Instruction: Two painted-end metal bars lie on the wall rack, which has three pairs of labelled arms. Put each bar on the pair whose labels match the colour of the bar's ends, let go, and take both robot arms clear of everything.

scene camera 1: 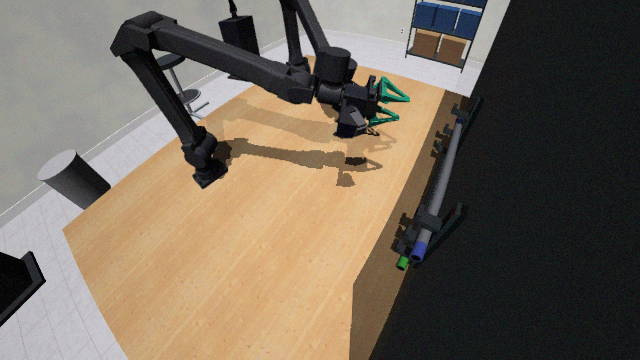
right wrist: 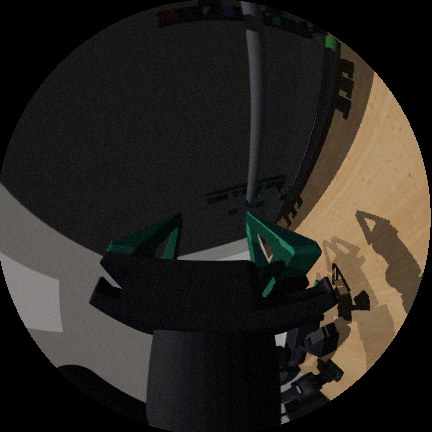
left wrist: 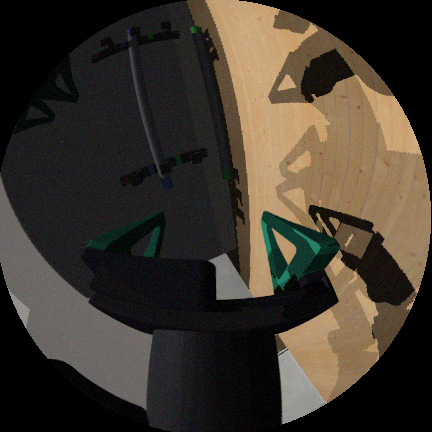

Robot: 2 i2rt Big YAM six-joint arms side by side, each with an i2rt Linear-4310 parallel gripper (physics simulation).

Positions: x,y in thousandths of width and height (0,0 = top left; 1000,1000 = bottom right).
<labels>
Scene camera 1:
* right gripper: 632,304
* blue-ended bar: 679,576
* wall panel: 845,721
</labels>
